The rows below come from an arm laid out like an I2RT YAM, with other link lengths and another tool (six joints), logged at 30 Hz.
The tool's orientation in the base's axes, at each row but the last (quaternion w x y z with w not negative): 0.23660 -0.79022 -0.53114 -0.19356; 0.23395 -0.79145 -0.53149 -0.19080; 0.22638 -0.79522 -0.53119 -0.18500; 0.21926 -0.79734 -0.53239 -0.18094; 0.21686 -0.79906 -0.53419 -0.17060; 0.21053 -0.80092 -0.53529 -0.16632; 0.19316 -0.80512 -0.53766 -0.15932; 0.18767 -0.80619 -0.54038 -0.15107
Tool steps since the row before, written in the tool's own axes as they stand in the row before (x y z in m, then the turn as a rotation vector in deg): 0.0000 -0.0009 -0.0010 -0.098 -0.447 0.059; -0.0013 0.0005 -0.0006 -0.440 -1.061 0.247; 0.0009 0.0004 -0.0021 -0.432 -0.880 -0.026; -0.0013 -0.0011 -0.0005 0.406 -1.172 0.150; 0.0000 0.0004 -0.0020 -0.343 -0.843 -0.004; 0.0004 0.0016 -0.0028 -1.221 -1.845 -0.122; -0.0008 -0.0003 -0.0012 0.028 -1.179 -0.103; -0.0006 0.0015 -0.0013 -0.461 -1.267 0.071
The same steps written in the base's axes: -0.0009 -0.0003 0.0010 -0.448 0.106 -0.027; 0.0000 -0.0015 -0.0003 -1.134 0.156 -0.267; 0.0006 -0.0006 0.0022 -0.977 -0.050 -0.066; -0.0015 -0.0009 -0.0001 -0.930 0.789 0.270; 0.0003 -0.0012 0.0016 -0.909 0.013 -0.031; 0.0015 -0.0017 0.0023 -2.170 -0.400 -0.202; -0.0006 -0.0011 0.0007 -1.088 0.382 0.268; 0.0011 -0.0016 0.0007 -1.344 0.095 -0.092
